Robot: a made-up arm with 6 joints.
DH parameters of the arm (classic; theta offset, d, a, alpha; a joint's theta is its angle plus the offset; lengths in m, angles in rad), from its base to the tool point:
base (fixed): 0 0 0 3.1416
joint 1: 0 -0.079 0.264 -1.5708
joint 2: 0 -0.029 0.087 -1.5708
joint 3: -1.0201 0 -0.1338 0
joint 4: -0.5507 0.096 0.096 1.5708
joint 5: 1.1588 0 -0.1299 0
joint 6: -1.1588 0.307 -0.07 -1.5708
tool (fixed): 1.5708 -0.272 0 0
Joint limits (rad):
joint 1: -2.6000..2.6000
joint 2: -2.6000..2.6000
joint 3: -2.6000..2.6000
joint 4: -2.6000..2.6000
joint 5: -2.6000..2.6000
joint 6: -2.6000..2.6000
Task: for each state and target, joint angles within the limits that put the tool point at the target. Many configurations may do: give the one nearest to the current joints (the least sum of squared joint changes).
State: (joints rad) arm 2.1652 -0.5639 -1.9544 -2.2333 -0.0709 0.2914
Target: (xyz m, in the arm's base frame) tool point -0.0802 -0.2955 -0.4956
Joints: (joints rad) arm 1.8151 -0.9472 -1.5516 -2.0957 -0.0442 0.3258
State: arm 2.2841 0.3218 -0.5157 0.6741 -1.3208 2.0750
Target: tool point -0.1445 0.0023 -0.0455
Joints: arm 2.4433 0.1946 -0.3877 0.6934 -1.1871 2.2577
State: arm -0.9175 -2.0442 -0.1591 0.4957 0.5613 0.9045
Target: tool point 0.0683 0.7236 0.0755
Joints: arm -1.3859 -2.6000 -0.5407 -0.1490 1.3719 1.3425
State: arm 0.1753 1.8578 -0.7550 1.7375 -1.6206 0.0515
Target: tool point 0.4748 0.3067 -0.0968
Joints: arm 0.0755 2.3672 -0.8588 1.1754 -1.1732 0.2278
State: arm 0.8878 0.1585 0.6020 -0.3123 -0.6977 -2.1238
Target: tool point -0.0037 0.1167 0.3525
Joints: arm 1.0061 0.0873 0.5248 -0.2695 -0.5834 -2.1895
